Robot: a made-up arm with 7 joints. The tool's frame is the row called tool.
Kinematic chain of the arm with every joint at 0, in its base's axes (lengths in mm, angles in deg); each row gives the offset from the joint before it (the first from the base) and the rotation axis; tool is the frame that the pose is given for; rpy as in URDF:
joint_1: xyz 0 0 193.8 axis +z
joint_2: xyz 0 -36.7 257.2 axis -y
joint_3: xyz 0 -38.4 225.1 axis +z
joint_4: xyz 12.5 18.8 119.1 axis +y
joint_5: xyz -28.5 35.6 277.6 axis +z
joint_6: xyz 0 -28.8 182.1 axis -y
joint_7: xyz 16.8 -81.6 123 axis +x
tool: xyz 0 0 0 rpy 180 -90 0
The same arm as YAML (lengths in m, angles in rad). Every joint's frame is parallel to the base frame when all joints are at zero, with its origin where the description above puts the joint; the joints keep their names.
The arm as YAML. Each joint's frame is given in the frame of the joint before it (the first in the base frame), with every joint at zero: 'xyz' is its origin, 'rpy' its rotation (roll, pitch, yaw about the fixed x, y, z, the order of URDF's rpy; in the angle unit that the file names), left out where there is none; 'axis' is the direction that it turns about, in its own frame. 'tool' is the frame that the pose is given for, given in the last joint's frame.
units:
  length: m
  angle: rad
joints:
  - name: joint_1
    type: revolute
    origin:
      xyz: [0.0, 0.0, 0.1938]
    axis: "+z"
  - name: joint_2
    type: revolute
    origin:
      xyz: [0.0, -0.0367, 0.2572]
    axis: "-y"
  - name: joint_3
    type: revolute
    origin:
      xyz: [0.0, -0.0384, 0.2251]
    axis: "+z"
  - name: joint_4
    type: revolute
    origin:
      xyz: [0.0125, 0.0188, 0.1191]
    axis: "+y"
  - name: joint_5
    type: revolute
    origin:
      xyz: [-0.0285, 0.0356, 0.2776]
    axis: "+z"
  - name: joint_6
    type: revolute
    origin:
      xyz: [0.0, -0.0288, 0.1821]
    axis: "-y"
  - name: joint_7
    type: revolute
    origin:
      xyz: [0.0168, -0.0816, 0.123]
    axis: "+x"
tool:
  origin:
    xyz: [0.0, 0.0, 0.0]
    rpy: [3.1416, -1.5708, 0.0]

